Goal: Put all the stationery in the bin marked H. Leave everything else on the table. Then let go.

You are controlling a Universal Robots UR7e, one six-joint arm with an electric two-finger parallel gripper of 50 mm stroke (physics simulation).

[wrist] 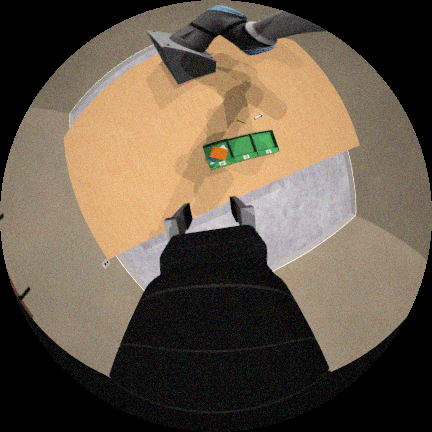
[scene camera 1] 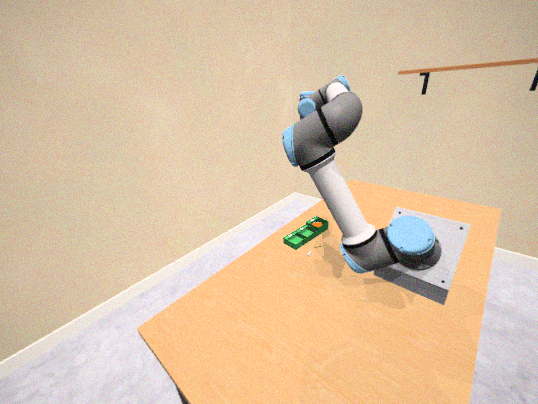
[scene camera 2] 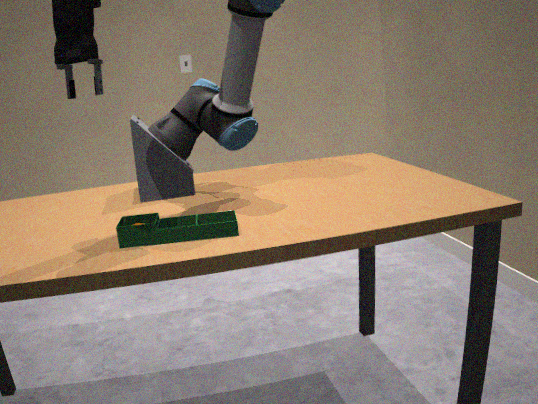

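Pixels of known places: gripper, fingertip midpoint: (wrist: 210,207) (scene camera 2: 85,96); arm's base, link origin: (wrist: 186,43) (scene camera 2: 166,144).
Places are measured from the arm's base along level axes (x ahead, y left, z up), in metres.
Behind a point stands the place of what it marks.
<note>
A green three-compartment bin row (scene camera 1: 296,245) {z -0.118, x 0.439, y 0.149 m} (scene camera 2: 197,235) {z -0.131, x 0.520, y 0.067 m} (wrist: 257,154) {z -0.110, x 0.514, y 0.067 m} stands on the table. The left compartment in the wrist view holds an orange block-like thing (scene camera 1: 317,224) {z -0.111, x 0.471, y -0.055 m} (scene camera 2: 139,224) {z -0.113, x 0.449, y -0.058 m} (wrist: 218,153) {z -0.111, x 0.473, y -0.056 m}, with a small blue thing (wrist: 213,160) {z -0.122, x 0.488, y -0.078 m} and whitish pieces by it. The labels on the bin fronts are too small to read surely. The other two compartments look empty. A thin brass-coloured piece (scene camera 1: 318,246) {z -0.136, x 0.372, y 0.068 m} (wrist: 241,121) {z -0.135, x 0.380, y 0.066 m} and a small silver-white bolt-like piece (scene camera 1: 309,253) {z -0.136, x 0.371, y 0.137 m} (wrist: 258,117) {z -0.133, x 0.375, y 0.137 m} lie on the table behind the bins. My gripper (scene camera 2: 85,95) {z 0.176, x 0.565, y -0.114 m} (wrist: 210,207) {z 0.176, x 0.565, y -0.114 m} is open and empty, high above the table.
The arm's grey mounting block (scene camera 1: 420,290) {z -0.120, x -0.056, y 0.057 m} (scene camera 2: 167,180) {z -0.089, x 0.110, y -0.004 m} (wrist: 185,67) {z -0.052, x 0.114, y -0.043 m} stands on the wooden table (scene camera 1: 280,320) {z -0.141, x 0.227, y 0.475 m} (scene camera 2: 340,195) {z -0.141, x 0.300, y 0.442 m} (wrist: 125,150) {z -0.141, x 0.296, y -0.377 m} behind the bins. The bins stand near the table's edge. A handrail (scene camera 1: 465,67) and a wall socket (scene camera 2: 185,64) are on the walls.
</note>
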